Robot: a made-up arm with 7 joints.
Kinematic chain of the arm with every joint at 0, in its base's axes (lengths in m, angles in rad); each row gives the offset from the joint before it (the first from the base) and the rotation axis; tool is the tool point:
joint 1: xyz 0 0 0.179 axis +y
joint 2: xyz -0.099 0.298 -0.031 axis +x
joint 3: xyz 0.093 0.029 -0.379 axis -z
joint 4: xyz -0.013 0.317 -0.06 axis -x
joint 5: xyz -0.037 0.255 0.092 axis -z
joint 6: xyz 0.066 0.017 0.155 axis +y
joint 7: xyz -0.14 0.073 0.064 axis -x
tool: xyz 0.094 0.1 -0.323
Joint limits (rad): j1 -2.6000..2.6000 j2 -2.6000..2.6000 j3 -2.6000..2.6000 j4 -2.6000..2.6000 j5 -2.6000..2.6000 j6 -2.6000..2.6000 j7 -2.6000..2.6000
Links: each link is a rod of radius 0.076 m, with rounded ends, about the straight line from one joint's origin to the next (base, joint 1, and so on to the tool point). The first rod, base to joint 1, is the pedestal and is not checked.
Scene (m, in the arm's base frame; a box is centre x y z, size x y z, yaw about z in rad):
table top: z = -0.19
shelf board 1: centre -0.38 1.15 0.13 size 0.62 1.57 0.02 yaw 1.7
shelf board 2: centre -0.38 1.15 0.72 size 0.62 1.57 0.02 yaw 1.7
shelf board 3: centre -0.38 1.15 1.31 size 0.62 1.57 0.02 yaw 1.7
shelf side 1: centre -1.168 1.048 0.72 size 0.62 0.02 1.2 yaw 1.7
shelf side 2: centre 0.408 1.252 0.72 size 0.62 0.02 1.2 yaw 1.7
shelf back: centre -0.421 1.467 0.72 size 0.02 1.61 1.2 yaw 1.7
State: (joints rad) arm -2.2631 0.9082 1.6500 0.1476 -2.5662 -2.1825 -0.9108
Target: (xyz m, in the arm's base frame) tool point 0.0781 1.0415 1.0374
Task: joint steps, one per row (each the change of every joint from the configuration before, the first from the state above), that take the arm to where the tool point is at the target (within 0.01 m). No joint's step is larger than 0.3 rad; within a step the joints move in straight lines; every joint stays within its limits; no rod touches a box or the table.
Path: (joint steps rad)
1: 0.2527 -0.2353 0.1675 0.2529 0.2323 0.0203 0.1533
2: 0.2528 -0.2353 0.1675 0.2529 0.2323 0.0203 0.1533
3: -0.0426 0.0804 -0.2298 0.1499 0.1954 0.0352 0.0971
4: -0.0425 0.0803 -0.2298 0.1500 0.1955 0.0352 0.0970

